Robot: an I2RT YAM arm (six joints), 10 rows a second.
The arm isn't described. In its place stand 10 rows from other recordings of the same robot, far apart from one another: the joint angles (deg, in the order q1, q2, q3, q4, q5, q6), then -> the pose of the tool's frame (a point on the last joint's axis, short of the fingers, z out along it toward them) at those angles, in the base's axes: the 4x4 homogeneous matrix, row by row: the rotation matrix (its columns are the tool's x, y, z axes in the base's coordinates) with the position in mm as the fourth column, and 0 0 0 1 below.
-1.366 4.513 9.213 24.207 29.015 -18.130 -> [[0.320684 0.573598 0.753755 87.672], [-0.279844 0.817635 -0.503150 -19.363], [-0.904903 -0.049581 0.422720 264.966], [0 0 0 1]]
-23.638 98.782 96.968 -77.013 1.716 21.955 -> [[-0.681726 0.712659 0.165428 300.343], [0.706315 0.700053 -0.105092 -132.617], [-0.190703 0.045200 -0.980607 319.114], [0 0 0 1]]
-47.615 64.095 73.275 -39.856 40.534 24.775 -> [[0.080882 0.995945 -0.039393 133.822], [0.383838 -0.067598 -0.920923 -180.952], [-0.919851 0.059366 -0.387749 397.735], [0 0 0 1]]
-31.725 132.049 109.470 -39.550 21.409 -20.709 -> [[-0.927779 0.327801 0.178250 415.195], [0.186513 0.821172 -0.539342 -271.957], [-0.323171 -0.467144 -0.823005 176.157], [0 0 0 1]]
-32.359 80.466 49.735 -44.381 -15.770 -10.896 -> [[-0.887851 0.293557 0.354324 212.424], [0.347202 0.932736 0.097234 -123.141], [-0.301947 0.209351 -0.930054 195.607], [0 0 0 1]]
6.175 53.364 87.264 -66.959 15.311 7.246 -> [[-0.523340 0.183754 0.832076 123.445], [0.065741 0.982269 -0.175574 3.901], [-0.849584 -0.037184 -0.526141 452.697], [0 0 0 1]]
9.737 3.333 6.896 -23.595 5.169 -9.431 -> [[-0.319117 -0.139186 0.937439 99.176], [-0.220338 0.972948 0.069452 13.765], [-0.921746 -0.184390 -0.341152 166.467], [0 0 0 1]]
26.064 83.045 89.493 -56.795 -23.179 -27.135 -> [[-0.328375 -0.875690 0.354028 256.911], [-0.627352 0.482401 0.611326 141.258], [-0.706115 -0.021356 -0.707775 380.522], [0 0 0 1]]
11.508 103.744 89.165 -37.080 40.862 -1.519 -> [[-0.774838 0.226349 0.590248 394.197], [-0.178214 0.817616 -0.547488 56.489], [-0.606520 -0.529405 -0.593181 287.183], [0 0 0 1]]
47.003 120.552 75.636 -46.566 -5.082 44.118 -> [[-0.995480 -0.047305 -0.082356 248.126], [-0.050856 0.997841 0.041567 270.735], [0.080211 0.045568 -0.995736 100.928], [0 0 0 1]]
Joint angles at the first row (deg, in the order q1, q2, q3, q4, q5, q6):
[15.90 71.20 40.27 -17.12 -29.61 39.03]
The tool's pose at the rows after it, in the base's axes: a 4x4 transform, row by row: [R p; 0 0 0 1], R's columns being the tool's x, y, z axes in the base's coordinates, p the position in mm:
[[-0.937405 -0.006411 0.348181 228.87], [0.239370 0.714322 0.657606 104.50], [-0.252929 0.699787 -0.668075 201.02], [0 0 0 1]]
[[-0.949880 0.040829 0.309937 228.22], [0.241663 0.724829 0.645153 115.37], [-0.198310 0.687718 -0.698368 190.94], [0 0 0 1]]
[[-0.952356 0.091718 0.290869 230.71], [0.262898 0.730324 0.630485 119.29], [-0.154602 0.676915 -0.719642 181.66], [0 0 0 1]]
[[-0.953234 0.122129 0.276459 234.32], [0.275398 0.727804 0.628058 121.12], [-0.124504 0.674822 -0.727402 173.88], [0 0 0 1]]
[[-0.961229 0.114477 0.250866 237.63], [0.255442 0.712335 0.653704 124.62], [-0.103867 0.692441 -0.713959 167.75], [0 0 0 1]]
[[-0.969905 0.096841 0.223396 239.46], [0.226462 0.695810 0.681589 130.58], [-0.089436 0.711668 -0.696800 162.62], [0 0 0 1]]
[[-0.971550 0.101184 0.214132 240.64], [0.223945 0.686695 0.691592 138.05], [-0.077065 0.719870 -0.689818 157.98], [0 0 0 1]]
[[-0.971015 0.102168 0.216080 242.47], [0.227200 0.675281 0.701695 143.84], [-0.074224 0.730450 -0.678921 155.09], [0 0 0 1]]
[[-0.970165 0.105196 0.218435 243.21], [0.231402 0.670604 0.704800 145.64], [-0.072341 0.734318 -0.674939 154.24], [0 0 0 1]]
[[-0.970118 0.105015 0.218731 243.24], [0.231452 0.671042 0.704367 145.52], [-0.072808 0.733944 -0.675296 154.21], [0 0 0 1]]
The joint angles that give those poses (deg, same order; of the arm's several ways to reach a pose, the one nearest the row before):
[20.54 73.82 40.27 -16.64 -29.58 39.49]
[23.05 76.29 40.27 -16.38 -28.18 42.39]
[23.73 78.65 40.27 -15.77 -27.40 44.64]
[23.75 80.79 40.27 -14.66 -27.62 45.87]
[23.90 82.80 40.27 -12.78 -29.74 45.84]
[24.67 84.60 40.27 -10.70 -31.75 45.89]
[25.96 86.19 40.27 -8.40 -31.88 47.55]
[26.85 87.42 40.27 -5.96 -31.90 49.06]
[27.11 87.81 40.27 -5.08 -31.86 49.74]
[27.09 87.81 40.27 -5.10 -31.83 49.69]

